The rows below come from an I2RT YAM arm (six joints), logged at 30 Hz.
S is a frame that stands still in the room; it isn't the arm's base.
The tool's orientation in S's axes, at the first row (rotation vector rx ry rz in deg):
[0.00, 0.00, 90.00]
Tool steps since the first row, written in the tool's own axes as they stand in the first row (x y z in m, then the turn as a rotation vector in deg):
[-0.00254, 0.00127, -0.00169, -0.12, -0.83, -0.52]
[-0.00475, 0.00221, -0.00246, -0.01, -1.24, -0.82]
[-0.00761, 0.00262, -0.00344, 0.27, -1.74, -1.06]
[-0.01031, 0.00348, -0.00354, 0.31, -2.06, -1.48]
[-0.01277, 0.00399, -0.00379, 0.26, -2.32, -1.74]
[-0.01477, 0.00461, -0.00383, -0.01, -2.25, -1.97]
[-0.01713, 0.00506, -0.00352, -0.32, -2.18, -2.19]
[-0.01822, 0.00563, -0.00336, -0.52, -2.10, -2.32]
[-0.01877, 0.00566, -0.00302, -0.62, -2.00, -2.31]
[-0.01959, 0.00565, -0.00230, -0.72, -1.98, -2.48]
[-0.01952, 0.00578, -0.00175, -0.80, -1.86, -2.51]
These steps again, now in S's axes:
[-0.00127, -0.00254, -0.00169, 0.83, -0.12, -0.52]
[-0.00221, -0.00475, -0.00246, 1.24, -0.01, -0.82]
[-0.00262, -0.00761, -0.00344, 1.74, 0.27, -1.06]
[-0.00348, -0.01031, -0.00354, 2.06, 0.31, -1.48]
[-0.00399, -0.01277, -0.00379, 2.32, 0.26, -1.74]
[-0.00461, -0.01477, -0.00383, 2.25, -0.01, -1.97]
[-0.00506, -0.01713, -0.00352, 2.18, -0.32, -2.19]
[-0.00563, -0.01822, -0.00336, 2.10, -0.52, -2.32]
[-0.00566, -0.01877, -0.00302, 2.00, -0.62, -2.31]
[-0.00565, -0.01959, -0.00230, 1.98, -0.72, -2.48]
[-0.00578, -0.01952, -0.00175, 1.86, -0.80, -2.51]

